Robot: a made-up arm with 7 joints. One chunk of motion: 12 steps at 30 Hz.
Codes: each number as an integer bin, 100 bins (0 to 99) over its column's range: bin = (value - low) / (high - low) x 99, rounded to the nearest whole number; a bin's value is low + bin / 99 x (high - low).
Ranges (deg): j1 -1.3..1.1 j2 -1.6..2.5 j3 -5..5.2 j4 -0.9..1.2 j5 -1..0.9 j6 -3.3..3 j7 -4.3..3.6
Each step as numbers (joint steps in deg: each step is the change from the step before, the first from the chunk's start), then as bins.
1 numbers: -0.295 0.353 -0.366 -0.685 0.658 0.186 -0.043
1 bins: 41 47 45 10 86 55 53
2 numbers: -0.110 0.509 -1.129 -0.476 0.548 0.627 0.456
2 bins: 49 51 38 20 81 62 60
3 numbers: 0.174 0.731 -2.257 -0.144 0.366 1.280 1.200
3 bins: 61 56 27 36 71 72 69
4 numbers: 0.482 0.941 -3.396 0.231 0.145 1.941 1.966
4 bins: 74 61 16 53 60 82 79
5 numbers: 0.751 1.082 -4.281 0.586 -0.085 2.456 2.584
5 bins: 85 65 7 70 48 90 86
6 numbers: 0.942 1.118 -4.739 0.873 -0.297 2.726 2.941
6 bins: 92 66 3 84 37 95 91
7 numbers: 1.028 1.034 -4.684 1.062 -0.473 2.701 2.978
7 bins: 96 64 3 92 27 94 91
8 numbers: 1.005 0.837 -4.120 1.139 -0.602 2.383 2.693
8 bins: 95 59 9 96 21 89 88
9 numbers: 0.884 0.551 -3.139 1.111 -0.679 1.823 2.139
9 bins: 90 52 18 95 17 81 81
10 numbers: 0.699 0.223 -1.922 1.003 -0.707 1.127 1.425
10 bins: 82 44 30 90 15 70 72
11 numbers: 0.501 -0.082 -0.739 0.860 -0.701 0.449 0.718
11 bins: 74 37 41 83 16 59 63
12 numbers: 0.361 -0.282 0.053 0.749 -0.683 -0.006 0.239
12 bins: 69 32 49 78 17 52 57
